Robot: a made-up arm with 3 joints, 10 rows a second.
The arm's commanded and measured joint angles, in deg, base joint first. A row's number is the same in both.
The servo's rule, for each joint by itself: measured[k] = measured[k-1] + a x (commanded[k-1-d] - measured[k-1]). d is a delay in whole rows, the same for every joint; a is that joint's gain. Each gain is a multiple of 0.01, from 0.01 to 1. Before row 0 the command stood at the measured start. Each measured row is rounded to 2 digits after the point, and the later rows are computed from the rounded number. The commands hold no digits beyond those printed.
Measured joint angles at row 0:
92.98 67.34 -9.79
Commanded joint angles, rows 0 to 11:
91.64 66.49 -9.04
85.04 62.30 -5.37
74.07 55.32 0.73
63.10 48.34 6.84
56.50 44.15 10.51
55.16 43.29 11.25
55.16 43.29 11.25
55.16 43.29 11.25
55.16 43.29 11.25
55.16 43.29 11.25
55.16 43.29 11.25
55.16 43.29 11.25
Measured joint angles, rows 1 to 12:
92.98 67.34 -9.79
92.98 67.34 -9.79
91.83 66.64 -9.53
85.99 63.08 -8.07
75.74 56.72 -4.99
64.87 49.85 -0.85
57.67 45.18 3.13
55.51 43.63 5.97
55.21 43.35 7.82
55.17 43.30 9.02
55.16 43.29 9.80
55.16 43.29 10.31
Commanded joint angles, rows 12 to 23:
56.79 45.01 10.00
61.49 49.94 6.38
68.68 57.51 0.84
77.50 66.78 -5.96
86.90 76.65 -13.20
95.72 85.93 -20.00
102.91 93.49 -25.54
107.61 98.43 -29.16
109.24 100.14 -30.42
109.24 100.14 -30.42
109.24 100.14 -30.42
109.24 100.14 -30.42
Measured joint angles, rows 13 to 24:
55.16 43.29 10.64
55.16 43.29 10.85
56.56 44.70 10.55
60.80 49.00 9.09
67.58 55.98 6.20
76.11 64.84 1.94
85.39 74.52 -3.36
94.27 83.88 -9.18
101.70 91.76 -14.91
106.78 97.23 -19.90
108.90 99.62 -23.58
109.19 100.05 -25.97

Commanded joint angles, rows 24 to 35:
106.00 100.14 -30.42
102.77 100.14 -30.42
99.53 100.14 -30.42
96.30 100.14 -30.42
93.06 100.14 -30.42
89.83 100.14 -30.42
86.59 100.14 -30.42
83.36 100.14 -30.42
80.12 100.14 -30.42
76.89 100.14 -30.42
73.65 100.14 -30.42
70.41 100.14 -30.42
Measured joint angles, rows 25 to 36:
109.23 100.12 -27.53
109.24 100.14 -28.54
106.45 100.14 -29.20
103.29 100.14 -29.63
100.06 100.14 -29.91
96.83 100.14 -30.09
93.59 100.14 -30.21
90.36 100.14 -30.28
87.12 100.14 -30.33
83.89 100.14 -30.36
80.65 100.14 -30.38
77.42 100.14 -30.39

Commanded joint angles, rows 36 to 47:
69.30 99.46 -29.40
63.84 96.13 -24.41
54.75 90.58 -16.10
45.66 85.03 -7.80
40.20 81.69 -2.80
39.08 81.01 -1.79
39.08 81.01 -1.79
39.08 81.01 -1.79
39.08 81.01 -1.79
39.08 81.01 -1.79
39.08 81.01 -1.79
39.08 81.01 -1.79
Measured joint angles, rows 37 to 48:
74.18 100.14 -30.40
70.94 100.14 -30.41
69.53 99.58 -30.06
64.64 96.75 -28.08
56.13 91.69 -23.89
47.13 86.23 -18.26
41.17 82.51 -12.85
39.37 81.28 -8.98
39.12 81.06 -6.46
39.09 81.02 -4.83
39.08 81.01 -3.77
39.08 81.01 -3.08

